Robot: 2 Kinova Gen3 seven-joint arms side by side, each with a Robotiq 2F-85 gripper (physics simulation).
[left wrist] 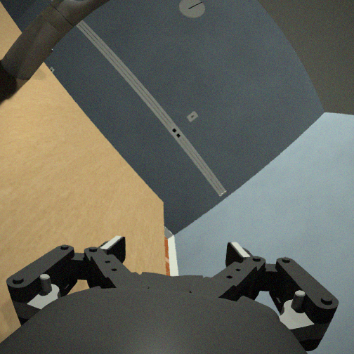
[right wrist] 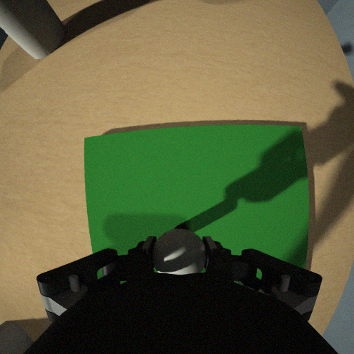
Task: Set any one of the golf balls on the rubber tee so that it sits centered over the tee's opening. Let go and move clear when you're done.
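A golf ball point(right wrist: 176, 245), grey in the shade with a bright lower side, is between the fingertips of my right gripper point(right wrist: 178, 246), which is shut on it above the green mat point(right wrist: 200, 160). A small dark part of the rubber tee point(right wrist: 182, 226) shows right at the ball's upper edge; the ball hides the rest, and I cannot tell whether the two touch. A long thin shadow runs from the tee toward the upper right. My left gripper point(left wrist: 175, 251) is open and empty, with its fingers wide apart.
The wooden table point(left wrist: 75, 165) point(right wrist: 165, 85) shows in both views. A grey cylindrical part point(right wrist: 32, 27) is at the upper left of the right wrist view. A robot arm point(left wrist: 45, 40) reaches in at the upper left of the left wrist view.
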